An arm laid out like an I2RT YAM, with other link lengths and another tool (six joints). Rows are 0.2 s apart.
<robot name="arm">
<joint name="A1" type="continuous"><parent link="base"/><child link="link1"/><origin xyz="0 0 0.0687"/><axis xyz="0 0 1"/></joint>
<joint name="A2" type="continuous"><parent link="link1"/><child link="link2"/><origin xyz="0.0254 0.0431 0.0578" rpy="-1.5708 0 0"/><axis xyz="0 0 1"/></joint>
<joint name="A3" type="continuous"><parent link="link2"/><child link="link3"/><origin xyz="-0.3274 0 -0.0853" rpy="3.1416 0 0"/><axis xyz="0 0 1"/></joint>
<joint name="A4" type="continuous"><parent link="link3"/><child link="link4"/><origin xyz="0.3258 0.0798 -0.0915"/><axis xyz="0 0 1"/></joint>
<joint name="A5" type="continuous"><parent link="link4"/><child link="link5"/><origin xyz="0.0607 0.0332 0.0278" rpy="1.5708 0 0"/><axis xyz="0 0 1"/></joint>
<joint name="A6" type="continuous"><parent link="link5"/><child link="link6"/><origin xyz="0.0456 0 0.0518" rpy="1.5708 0 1.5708"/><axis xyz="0 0 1"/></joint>
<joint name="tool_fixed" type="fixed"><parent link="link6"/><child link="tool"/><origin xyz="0.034 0.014 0.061" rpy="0 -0.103 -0.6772"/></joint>
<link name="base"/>
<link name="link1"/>
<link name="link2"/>
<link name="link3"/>
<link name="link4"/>
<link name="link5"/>
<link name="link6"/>
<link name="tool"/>
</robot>
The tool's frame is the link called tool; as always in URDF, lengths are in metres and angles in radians. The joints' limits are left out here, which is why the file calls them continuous.
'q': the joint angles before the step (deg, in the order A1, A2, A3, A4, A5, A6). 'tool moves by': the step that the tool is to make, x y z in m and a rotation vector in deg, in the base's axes. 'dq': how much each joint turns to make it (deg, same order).
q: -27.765 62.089 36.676 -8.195 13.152 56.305
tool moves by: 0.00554 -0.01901 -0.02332 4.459 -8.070 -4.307
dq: -4.753 2.669 -3.501 9.668 -4.547 6.600
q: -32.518 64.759 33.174 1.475 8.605 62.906
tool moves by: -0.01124 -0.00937 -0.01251 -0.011 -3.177 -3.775
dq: -2.745 -0.849 -3.574 5.058 0.049 2.064
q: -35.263 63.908 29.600 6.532 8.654 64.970
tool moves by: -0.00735 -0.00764 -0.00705 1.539 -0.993 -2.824
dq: -2.242 0.340 -0.925 0.870 -0.343 1.908
